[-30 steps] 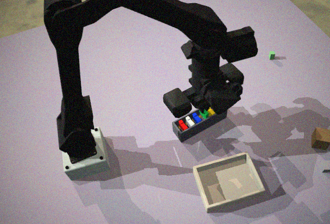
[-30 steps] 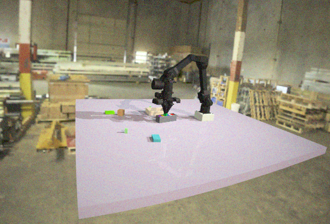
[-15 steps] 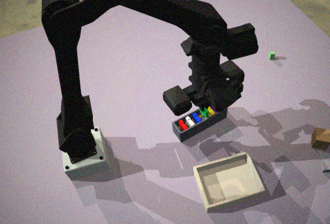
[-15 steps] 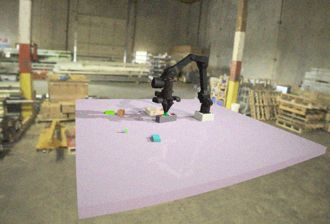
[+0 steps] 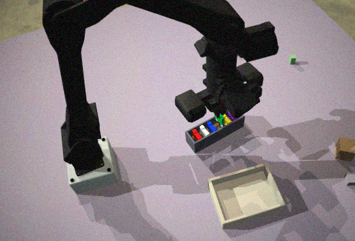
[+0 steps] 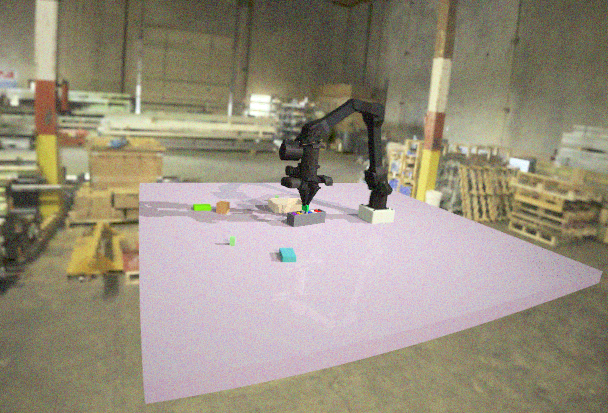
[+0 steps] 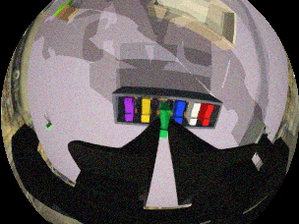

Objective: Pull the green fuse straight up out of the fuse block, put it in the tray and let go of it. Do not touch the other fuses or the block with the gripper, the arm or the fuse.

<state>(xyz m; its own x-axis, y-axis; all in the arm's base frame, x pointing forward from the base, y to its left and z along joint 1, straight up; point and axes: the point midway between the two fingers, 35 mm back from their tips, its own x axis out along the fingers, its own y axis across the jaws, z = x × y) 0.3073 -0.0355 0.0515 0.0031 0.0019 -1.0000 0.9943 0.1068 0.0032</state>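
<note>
Now: the tray 18 cm to the right of my gripper tip, 6 cm below it and 3 cm behind it. The rest, counted from my gripper tip: green fuse: 1 cm below; then brown block: 23 cm ahead, 19 cm to the right, 4 cm below; then teal block: 24 cm to the left, 20 cm ahead, 6 cm below.
</note>
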